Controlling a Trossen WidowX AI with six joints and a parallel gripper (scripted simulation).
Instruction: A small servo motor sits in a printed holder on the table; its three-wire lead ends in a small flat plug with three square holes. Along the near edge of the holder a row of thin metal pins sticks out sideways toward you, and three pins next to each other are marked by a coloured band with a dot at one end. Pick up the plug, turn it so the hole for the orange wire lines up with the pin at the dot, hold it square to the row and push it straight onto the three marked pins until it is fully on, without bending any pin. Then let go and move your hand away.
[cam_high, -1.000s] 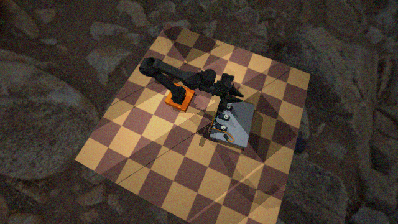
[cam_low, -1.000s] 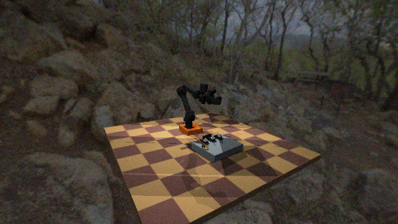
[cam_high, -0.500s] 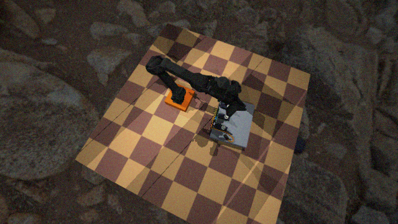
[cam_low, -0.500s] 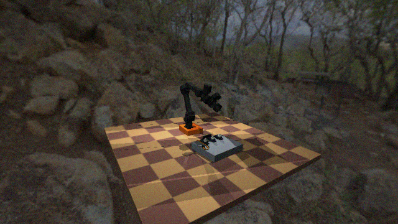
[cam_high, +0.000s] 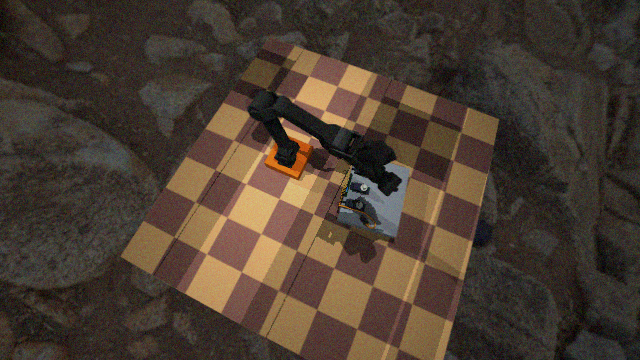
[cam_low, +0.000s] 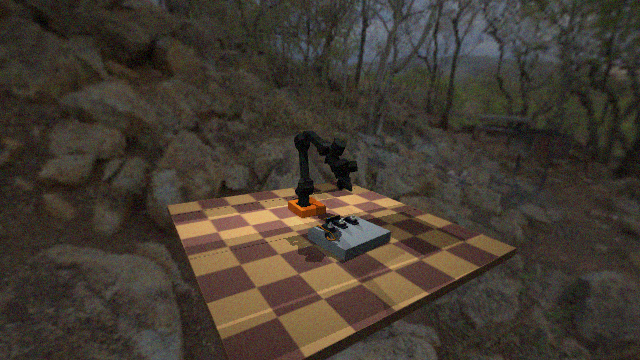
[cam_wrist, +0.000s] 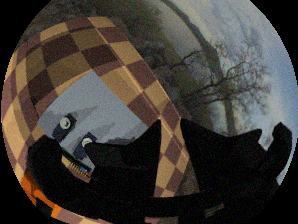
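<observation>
My gripper tip is 21 cm above the dark servo, 9 cm past it and 4 cm to the right of it. Also, from my gripper tip: grey printed holder (23 cm below, 4 cm to the left, 1 cm ahead).
</observation>
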